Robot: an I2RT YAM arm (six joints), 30 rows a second.
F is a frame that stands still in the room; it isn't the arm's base.
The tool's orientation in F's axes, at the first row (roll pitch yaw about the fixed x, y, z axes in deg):
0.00 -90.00 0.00
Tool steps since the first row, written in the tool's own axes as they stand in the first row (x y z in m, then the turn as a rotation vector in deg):
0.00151 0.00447 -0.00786 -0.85 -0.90 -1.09
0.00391 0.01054 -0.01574 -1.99 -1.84 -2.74
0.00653 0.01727 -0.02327 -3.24 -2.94 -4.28
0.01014 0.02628 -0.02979 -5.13 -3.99 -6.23
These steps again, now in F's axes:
0.00786 0.00447 0.00151 1.09 -0.90 -0.85
0.01574 0.01054 0.00391 2.74 -1.84 -1.99
0.02327 0.01727 0.00653 4.28 -2.94 -3.24
0.02979 0.02628 0.01014 6.23 -3.99 -5.13

